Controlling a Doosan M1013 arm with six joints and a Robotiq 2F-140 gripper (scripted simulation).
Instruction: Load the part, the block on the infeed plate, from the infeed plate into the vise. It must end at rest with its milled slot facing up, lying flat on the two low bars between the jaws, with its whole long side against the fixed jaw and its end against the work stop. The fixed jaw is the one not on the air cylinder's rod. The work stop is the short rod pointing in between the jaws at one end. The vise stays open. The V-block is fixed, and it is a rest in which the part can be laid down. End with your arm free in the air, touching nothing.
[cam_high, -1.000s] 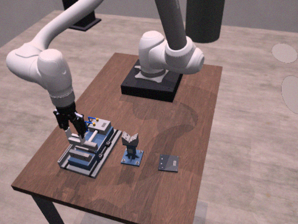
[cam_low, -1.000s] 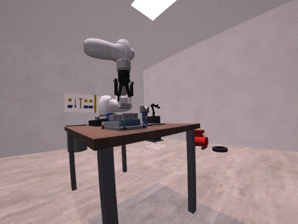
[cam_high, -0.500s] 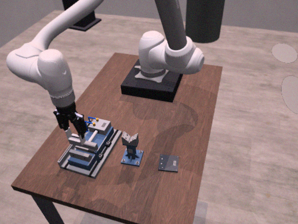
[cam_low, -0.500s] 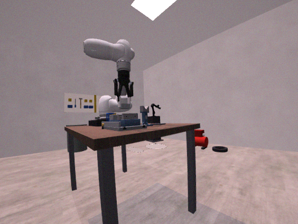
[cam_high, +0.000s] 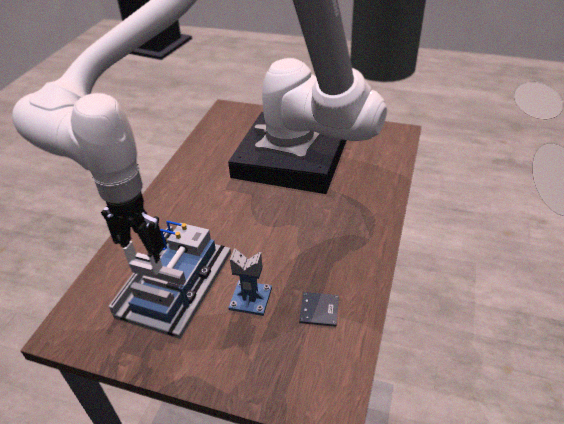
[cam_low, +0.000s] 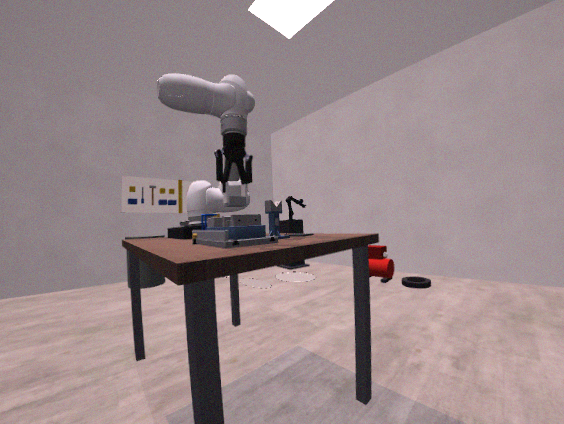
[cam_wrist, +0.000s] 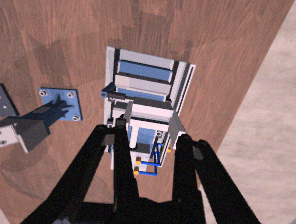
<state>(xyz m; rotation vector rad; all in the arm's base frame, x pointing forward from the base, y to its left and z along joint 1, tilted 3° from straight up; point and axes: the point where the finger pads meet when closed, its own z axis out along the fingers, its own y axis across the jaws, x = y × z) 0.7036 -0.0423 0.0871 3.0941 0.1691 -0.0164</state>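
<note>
Right now the part is 2 cm below my hand. Round my hand: fixed jaw (3 cm ahead, 2 cm to the left, 9 cm below); then work stop (1 cm behind, 7 cm to the left, 8 cm below); then moving jaw (4 cm behind, 2 cm to the left, 9 cm below).
</note>
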